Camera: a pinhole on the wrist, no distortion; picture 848 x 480 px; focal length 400.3 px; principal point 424.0 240.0 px. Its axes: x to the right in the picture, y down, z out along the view. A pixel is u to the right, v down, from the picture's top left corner.
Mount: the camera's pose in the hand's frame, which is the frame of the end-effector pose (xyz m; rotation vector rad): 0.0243 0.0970 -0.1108 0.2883 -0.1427 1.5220
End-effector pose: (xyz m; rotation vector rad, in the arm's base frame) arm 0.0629 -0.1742 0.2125 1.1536 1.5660 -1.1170
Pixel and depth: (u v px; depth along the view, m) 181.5 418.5 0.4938
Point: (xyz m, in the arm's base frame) -0.1771 -0.5529 0.3579
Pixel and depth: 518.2 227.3 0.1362
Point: 0.1464 -0.1778 0.1513
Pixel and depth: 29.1 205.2 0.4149
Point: -0.3289 -0.3954 0.1677
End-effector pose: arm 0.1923 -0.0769 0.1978 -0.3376 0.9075 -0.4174
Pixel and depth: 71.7 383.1 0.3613
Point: 0.2132 -0.2816 0.4884
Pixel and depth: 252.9 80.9 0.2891
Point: 0.3559 -0.2303 0.2063
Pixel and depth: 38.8 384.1 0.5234
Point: 0.2285 -0.4362 0.6887
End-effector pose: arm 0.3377 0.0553 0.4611 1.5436 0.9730 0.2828
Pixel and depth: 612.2 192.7 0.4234
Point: 0.7132 -0.0866 0.4917
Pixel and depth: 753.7 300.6 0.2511
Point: 0.5701 -0.0460 0.6157
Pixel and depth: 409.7 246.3 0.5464
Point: 0.6202 -0.1928 0.2763
